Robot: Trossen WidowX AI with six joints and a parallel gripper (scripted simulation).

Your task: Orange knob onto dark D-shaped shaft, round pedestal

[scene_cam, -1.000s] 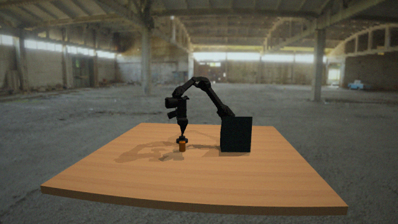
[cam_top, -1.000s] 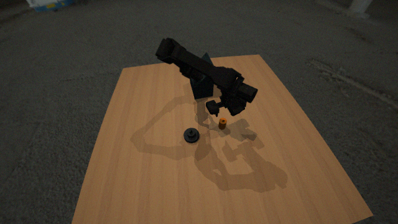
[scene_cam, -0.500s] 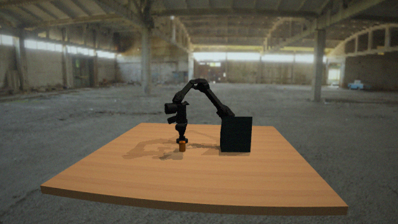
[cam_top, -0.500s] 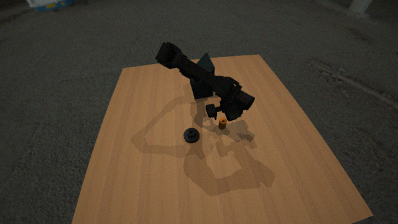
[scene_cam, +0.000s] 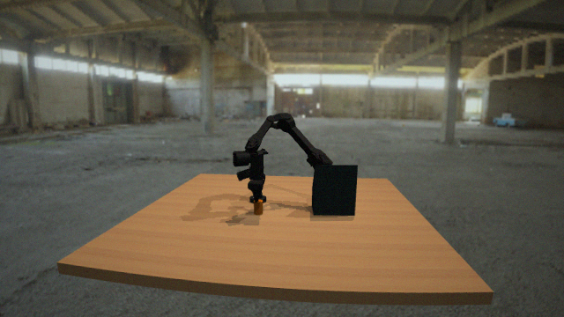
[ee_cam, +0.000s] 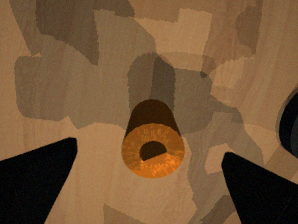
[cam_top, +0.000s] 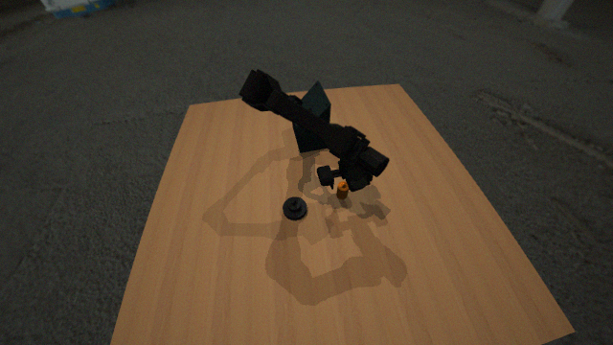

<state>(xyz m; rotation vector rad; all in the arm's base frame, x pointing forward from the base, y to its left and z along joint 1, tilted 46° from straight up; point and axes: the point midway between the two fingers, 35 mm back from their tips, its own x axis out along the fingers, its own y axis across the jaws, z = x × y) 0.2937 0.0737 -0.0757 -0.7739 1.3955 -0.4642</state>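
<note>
My gripper tip is 40 mm above the orange knob. From my gripper tip the other things lie so: dark round pedestal: 180 mm to the right, 40 mm below, 40 mm ahead.
</note>
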